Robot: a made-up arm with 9 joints. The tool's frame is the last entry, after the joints.
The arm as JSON. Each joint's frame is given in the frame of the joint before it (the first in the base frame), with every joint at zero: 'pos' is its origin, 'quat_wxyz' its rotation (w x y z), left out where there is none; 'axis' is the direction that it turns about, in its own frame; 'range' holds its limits. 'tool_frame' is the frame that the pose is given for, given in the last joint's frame.
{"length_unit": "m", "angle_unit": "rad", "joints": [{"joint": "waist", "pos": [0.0, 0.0, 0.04], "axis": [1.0, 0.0, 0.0], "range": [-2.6, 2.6]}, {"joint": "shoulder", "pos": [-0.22, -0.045, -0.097], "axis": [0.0, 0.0, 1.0], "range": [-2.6, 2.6]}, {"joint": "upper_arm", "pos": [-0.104, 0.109, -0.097], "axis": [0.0, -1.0, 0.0], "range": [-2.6, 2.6]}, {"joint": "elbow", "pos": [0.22, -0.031, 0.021], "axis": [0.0, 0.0, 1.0], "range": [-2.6, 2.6]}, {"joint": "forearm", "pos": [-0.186, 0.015, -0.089], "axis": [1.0, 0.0, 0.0], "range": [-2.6, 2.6]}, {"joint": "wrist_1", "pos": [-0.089, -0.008, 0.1], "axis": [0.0, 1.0, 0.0], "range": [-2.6, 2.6]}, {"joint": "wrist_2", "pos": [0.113, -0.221, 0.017], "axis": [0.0, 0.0, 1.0], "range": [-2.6, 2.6]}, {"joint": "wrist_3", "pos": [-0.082, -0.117, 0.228], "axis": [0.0, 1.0, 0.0], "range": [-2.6, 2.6]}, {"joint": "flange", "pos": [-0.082, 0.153, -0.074], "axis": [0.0, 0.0, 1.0], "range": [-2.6, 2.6]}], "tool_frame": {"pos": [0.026, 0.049, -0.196]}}
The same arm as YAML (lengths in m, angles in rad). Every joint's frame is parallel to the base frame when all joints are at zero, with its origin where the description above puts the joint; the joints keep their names.
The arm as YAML. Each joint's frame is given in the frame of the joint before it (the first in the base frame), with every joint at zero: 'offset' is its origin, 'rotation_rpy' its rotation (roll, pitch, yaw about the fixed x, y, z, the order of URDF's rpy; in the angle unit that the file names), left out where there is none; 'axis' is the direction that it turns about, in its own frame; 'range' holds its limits. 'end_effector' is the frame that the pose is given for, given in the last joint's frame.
length_unit: m
angle_unit: rad
chain:
  - id: waist
    offset: [0.0, 0.0, 0.04]
    axis: [1.0, 0.0, 0.0]
    range: [-2.6, 2.6]
  - id: shoulder
    offset: [-0.22, -0.045, -0.097]
    axis: [0.0, 0.0, 1.0]
    range: [-2.6, 2.6]
  - id: upper_arm
    offset: [-0.104, 0.109, -0.097]
    axis: [0.0, -1.0, 0.0]
    range: [-2.6, 2.6]
  - id: elbow
    offset: [0.22, -0.031, 0.021]
    axis: [0.0, 0.0, 1.0]
    range: [-2.6, 2.6]
  - id: forearm
    offset: [-0.186, 0.015, -0.089]
    axis: [1.0, 0.0, 0.0]
    range: [-2.6, 2.6]
  - id: wrist_1
    offset: [-0.089, -0.008, 0.1]
    axis: [0.0, 1.0, 0.0]
    range: [-2.6, 2.6]
  - id: wrist_2
    offset: [0.113, -0.221, 0.017]
    axis: [0.0, 0.0, 1.0]
    range: [-2.6, 2.6]
  - id: wrist_3
    offset: [-0.082, -0.117, 0.228]
    axis: [0.0, 1.0, 0.0]
    range: [-2.6, 2.6]
  - id: flange
    offset: [-0.082, 0.153, -0.074]
    axis: [0.0, 0.0, 1.0]
    range: [-2.6, 2.6]
end_effector:
  offset: [0.026, 0.049, -0.196]

